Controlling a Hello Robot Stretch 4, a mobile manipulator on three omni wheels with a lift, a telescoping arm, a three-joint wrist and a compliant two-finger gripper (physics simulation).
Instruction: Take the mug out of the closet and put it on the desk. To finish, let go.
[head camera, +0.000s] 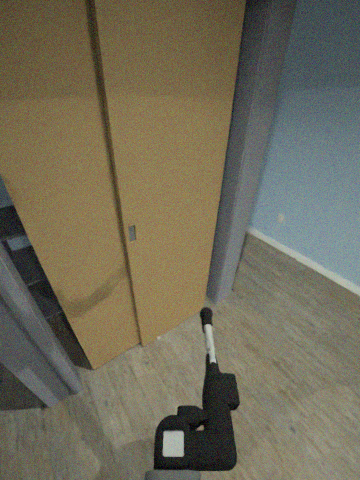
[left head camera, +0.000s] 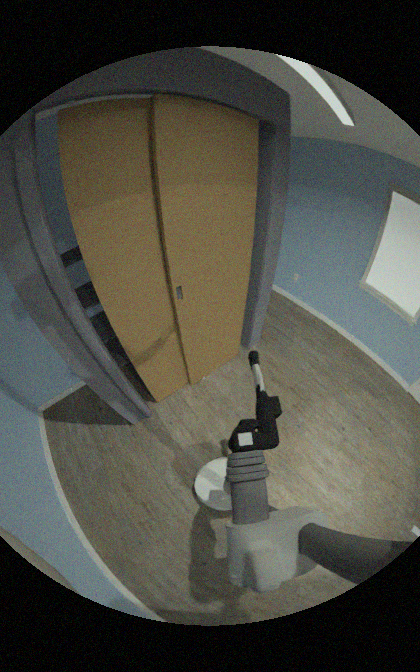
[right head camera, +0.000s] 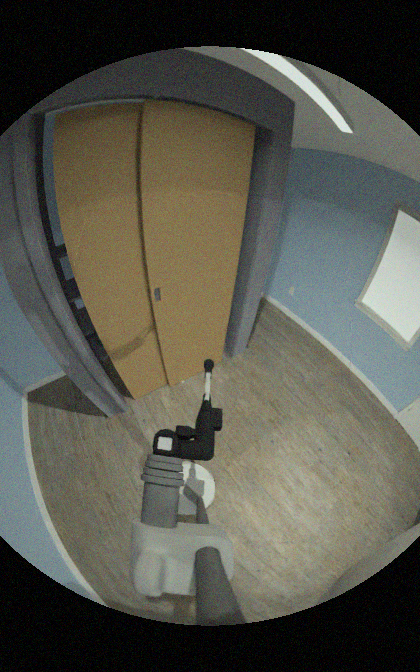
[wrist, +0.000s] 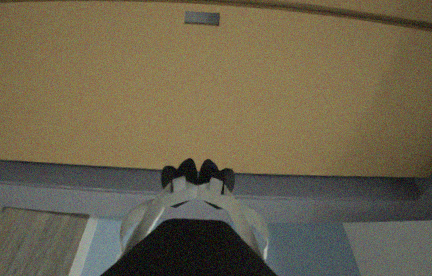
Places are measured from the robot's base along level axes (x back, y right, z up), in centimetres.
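Pixels of known places: gripper, between the fingertips: (head camera: 205, 310) (wrist: 198, 174).
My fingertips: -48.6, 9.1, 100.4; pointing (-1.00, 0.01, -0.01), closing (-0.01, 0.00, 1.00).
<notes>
Behind a point stands the place of what it marks, as x, y, z.
The closet has two tan sliding doors, a left door (head camera: 65, 200) @(-81.8, -42.6, 120.1) (left head camera: 115, 225) (right head camera: 100, 225) and a right door (head camera: 175, 175) @(-106.3, -1.1, 122.7) (left head camera: 210, 225) (right head camera: 195, 225) (wrist: 200, 90) @(-104.5, -3.6, 99.1) with a small recessed grey handle (head camera: 132, 233) @(-93.3, -21.3, 98.2) (left head camera: 179, 292) (right head camera: 157, 294) (wrist: 202, 18) @(-93.1, -21.4, 98.9). A narrow opening at the closet's left side shows dark shelves (head camera: 35, 270) @(-97.1, -83.1, 68.3) (left head camera: 85, 292). My gripper (head camera: 206, 316) @(-48.6, 9.1, 100.4) (left head camera: 254, 357) (right head camera: 208, 365) (wrist: 198, 174) @(-48.6, 9.1, 100.4) is in front of the right door, rolled on its side. Its fingertips are together with no object between them. The mug and the desk do not show in these views.
A grey-purple frame (head camera: 240, 150) @(-133.1, 35.2, 129.9) (left head camera: 270, 225) (right head camera: 260, 225) surrounds the closet. A blue wall (head camera: 315, 175) @(-211.1, 138.4, 95.7) with a window (left head camera: 397, 260) (right head camera: 392, 280) stands at the right. My round white base (left head camera: 212, 482) (right head camera: 205, 487) is on the wood floor (head camera: 290, 375) @(-69.6, 82.2, -2.8) below the arm.
</notes>
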